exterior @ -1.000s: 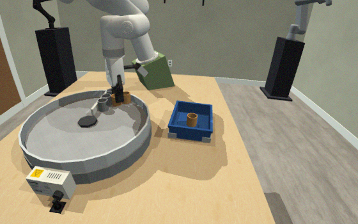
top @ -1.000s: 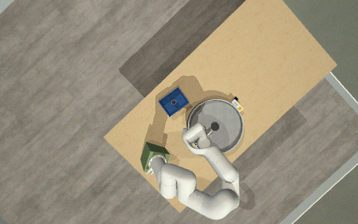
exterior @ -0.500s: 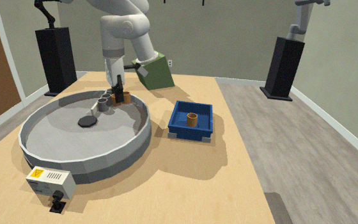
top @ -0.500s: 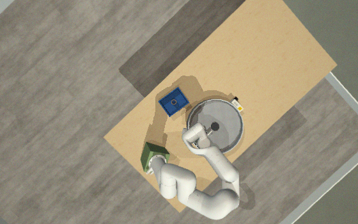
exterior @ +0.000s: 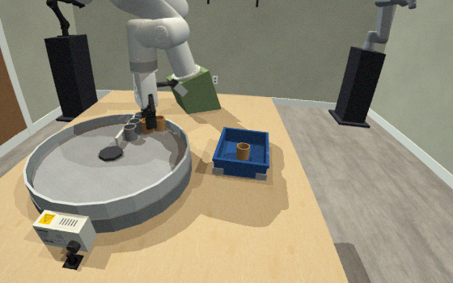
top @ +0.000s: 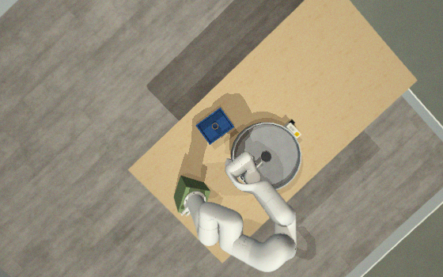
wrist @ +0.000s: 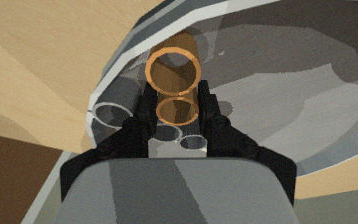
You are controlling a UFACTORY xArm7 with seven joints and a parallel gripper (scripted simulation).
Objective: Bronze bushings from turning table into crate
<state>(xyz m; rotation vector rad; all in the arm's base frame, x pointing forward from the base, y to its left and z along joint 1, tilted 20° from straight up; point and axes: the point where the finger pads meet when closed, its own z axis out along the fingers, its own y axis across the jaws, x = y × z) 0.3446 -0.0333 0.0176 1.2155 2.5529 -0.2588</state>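
My hand is 20 mm short of the blue crate, 290 mm to the right of it and 70 mm above it. The rest, counted from my hand: grey turning table 140 mm ahead, 60 mm to the right, 40 mm below.
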